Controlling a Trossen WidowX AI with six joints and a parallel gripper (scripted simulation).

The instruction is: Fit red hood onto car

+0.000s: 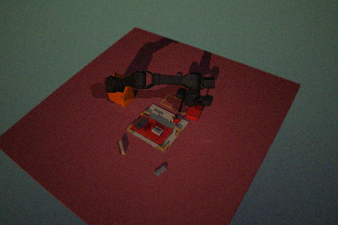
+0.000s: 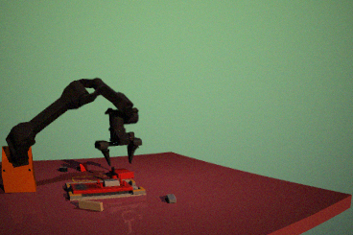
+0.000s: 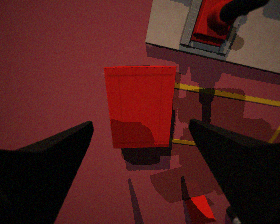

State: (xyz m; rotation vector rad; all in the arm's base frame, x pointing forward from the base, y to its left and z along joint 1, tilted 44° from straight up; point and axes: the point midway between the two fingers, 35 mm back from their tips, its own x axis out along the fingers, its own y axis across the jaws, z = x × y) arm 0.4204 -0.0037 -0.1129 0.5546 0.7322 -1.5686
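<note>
Now: the red hood 40 mm below my gripper tip. From my gripper tip the other things lie so: tan wooden bar 370 mm to the right, 240 mm behind, 40 mm below; then dark wheel 220 mm to the left, 210 mm behind, 40 mm below; then grey engine block 210 mm to the right, 120 mm behind, 30 mm below.
</note>
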